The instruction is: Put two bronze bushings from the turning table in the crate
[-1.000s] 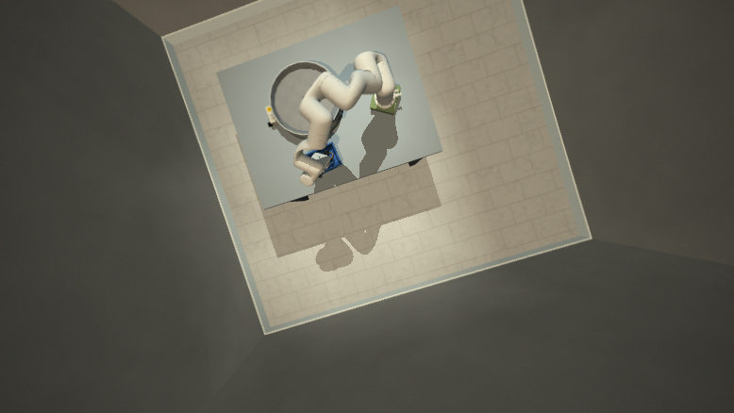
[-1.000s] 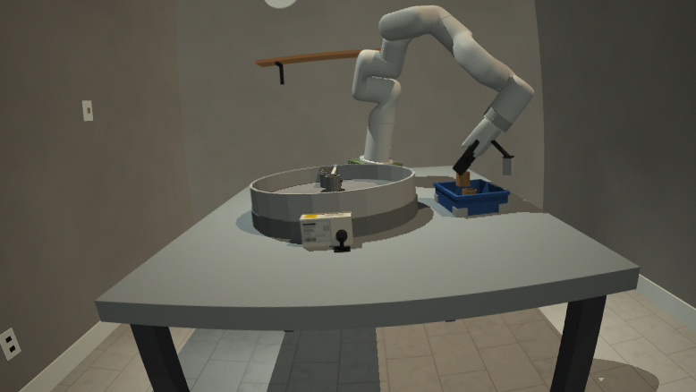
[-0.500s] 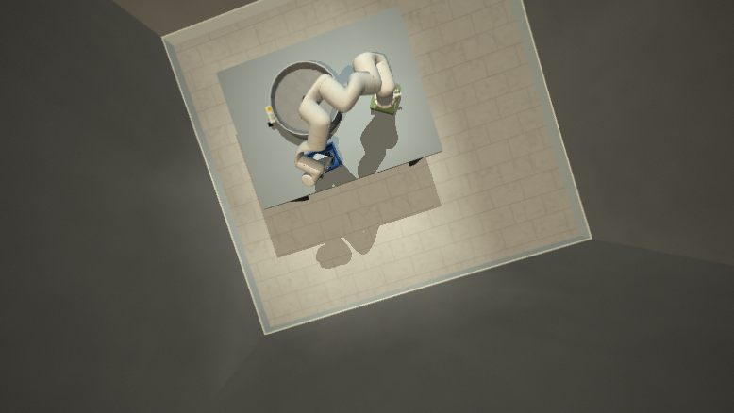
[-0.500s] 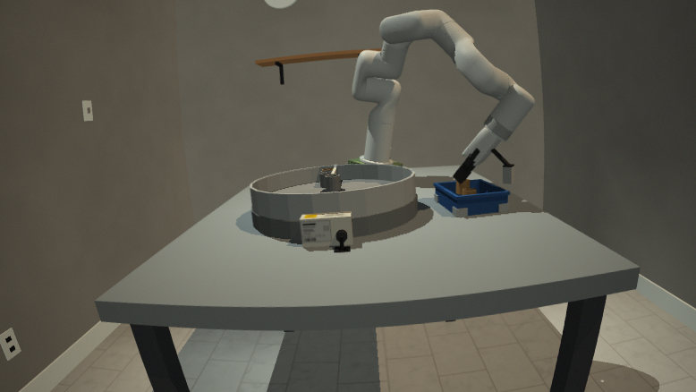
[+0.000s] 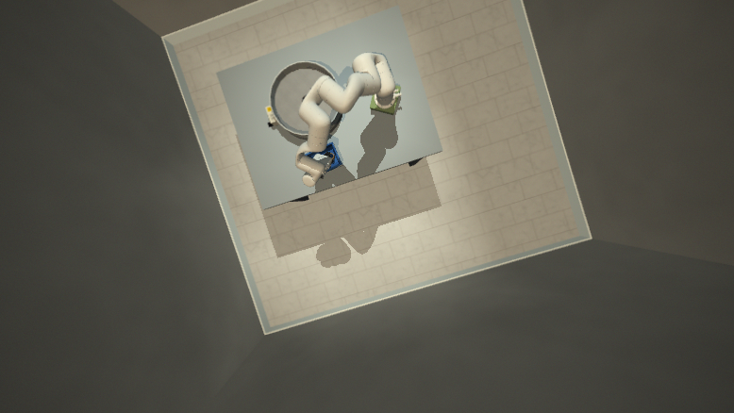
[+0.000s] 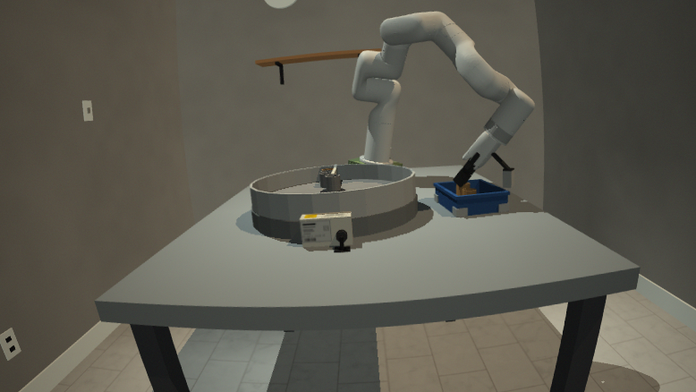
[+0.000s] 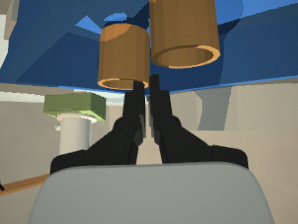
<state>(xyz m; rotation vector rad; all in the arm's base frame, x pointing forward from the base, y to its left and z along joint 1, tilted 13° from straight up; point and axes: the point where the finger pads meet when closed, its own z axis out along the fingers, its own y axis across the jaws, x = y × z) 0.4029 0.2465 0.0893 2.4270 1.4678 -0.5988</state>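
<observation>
The blue crate is 3 cm ahead of my hand, 2 cm to the left of it and 4 cm below it.
</observation>
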